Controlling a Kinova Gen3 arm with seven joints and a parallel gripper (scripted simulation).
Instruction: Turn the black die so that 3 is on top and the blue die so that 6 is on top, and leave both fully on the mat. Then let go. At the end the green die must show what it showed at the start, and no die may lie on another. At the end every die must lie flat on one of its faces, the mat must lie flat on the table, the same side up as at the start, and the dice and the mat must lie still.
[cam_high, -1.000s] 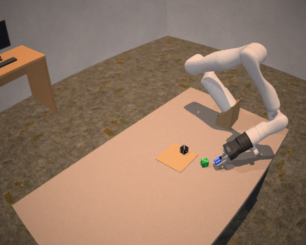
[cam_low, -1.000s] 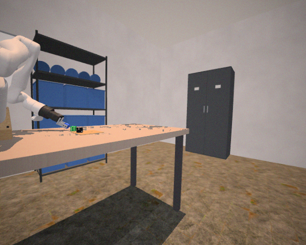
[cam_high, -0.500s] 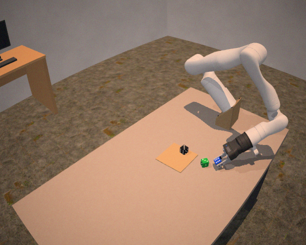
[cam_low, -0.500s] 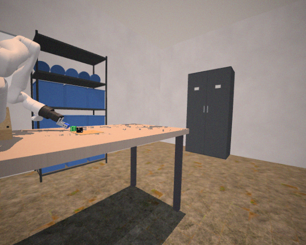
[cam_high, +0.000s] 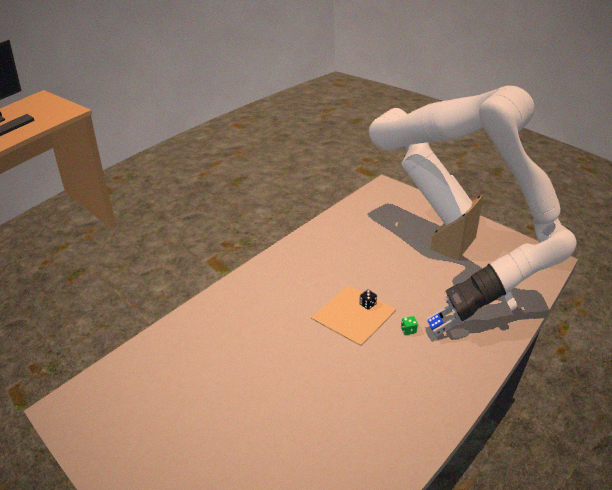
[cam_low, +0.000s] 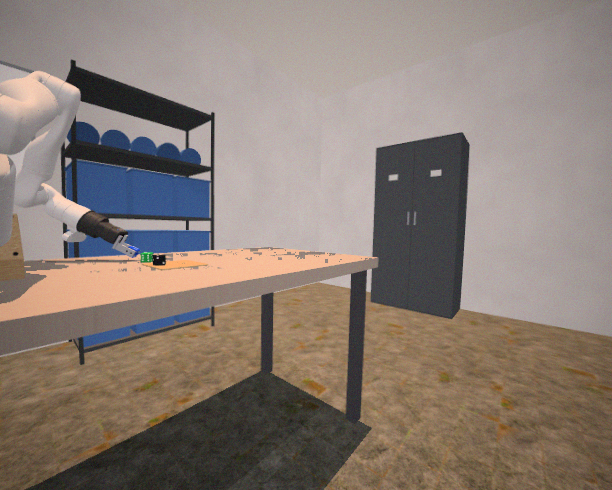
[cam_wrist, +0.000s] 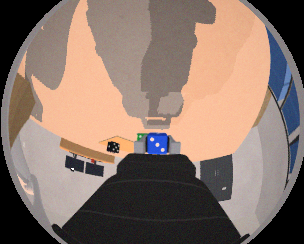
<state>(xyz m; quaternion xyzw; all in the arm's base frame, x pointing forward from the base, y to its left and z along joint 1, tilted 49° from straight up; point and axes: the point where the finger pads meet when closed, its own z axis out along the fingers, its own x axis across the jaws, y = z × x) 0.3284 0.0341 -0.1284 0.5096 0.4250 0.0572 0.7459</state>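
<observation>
The green die is 60 mm to the right of my hand, 30 mm ahead of it and 20 mm below it. The rest, counted from my hand: blue die: right at my hand; black die: 180 mm to the right, 10 mm below, 10 mm ahead; orange mat: 190 mm to the right, 60 mm ahead, 30 mm below.
</observation>
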